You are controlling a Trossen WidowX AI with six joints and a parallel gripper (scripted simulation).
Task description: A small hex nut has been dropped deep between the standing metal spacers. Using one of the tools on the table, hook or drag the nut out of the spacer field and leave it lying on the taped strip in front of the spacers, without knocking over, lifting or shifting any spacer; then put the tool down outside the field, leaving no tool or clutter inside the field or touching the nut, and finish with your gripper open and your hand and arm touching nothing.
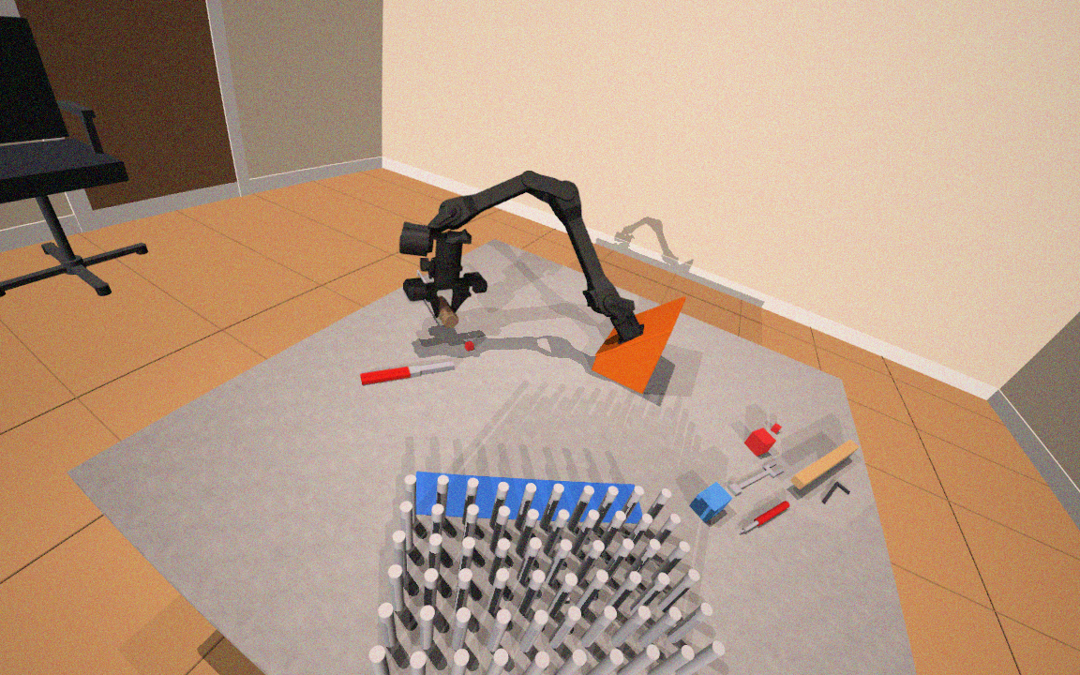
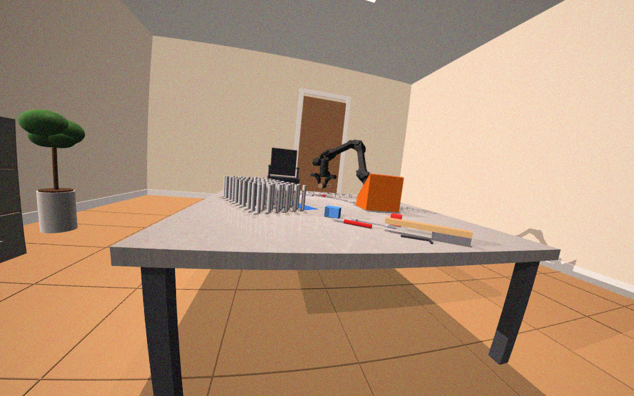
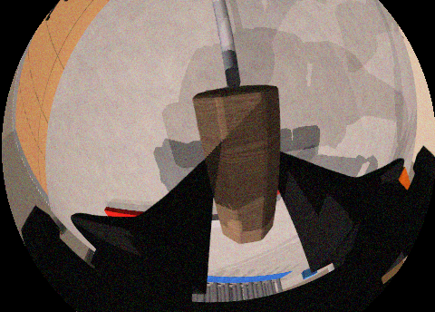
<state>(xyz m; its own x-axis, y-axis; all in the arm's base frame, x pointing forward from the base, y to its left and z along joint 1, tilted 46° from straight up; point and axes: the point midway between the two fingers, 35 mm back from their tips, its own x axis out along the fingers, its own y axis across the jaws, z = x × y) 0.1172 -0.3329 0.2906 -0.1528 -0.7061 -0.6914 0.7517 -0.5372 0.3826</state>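
The hook tool lies 80 mm to the right of my gripper tip, 70 mm behind it and 10 mm above it. The rest, counted from my gripper tip: blue cube 670 mm to the left, 210 mm ahead, 40 mm below; small wrench 780 mm to the left, 90 mm ahead, 60 mm below; blue taped strip 360 mm to the left, 330 mm ahead, 60 mm below.
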